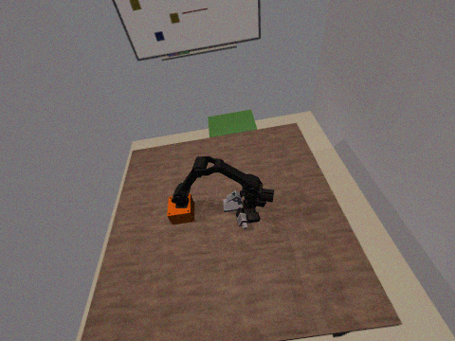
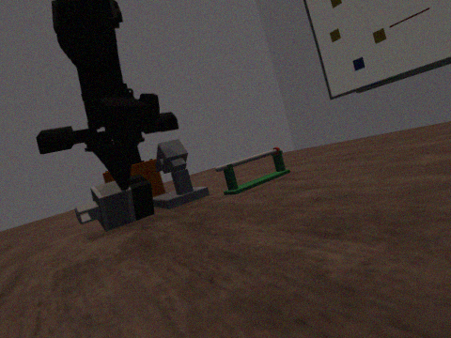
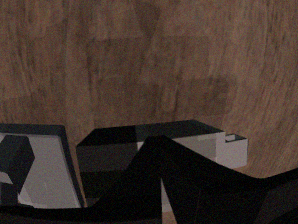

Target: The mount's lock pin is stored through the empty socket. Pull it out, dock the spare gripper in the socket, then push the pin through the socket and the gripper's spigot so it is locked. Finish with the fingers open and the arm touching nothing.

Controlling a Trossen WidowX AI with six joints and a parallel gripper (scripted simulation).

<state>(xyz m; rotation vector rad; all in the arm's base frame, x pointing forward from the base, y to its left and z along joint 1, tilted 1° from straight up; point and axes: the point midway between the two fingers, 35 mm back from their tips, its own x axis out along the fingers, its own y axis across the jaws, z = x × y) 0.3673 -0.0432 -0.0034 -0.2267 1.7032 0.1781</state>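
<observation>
The grey mount is 10 cm to the left of my gripper tip and 8 cm behind it. The rest, counted from my gripper tip: green rack: 22 cm to the left, 3 cm below; spare gripper: 3 cm behind, 2 cm to the right, 2 cm below.
</observation>
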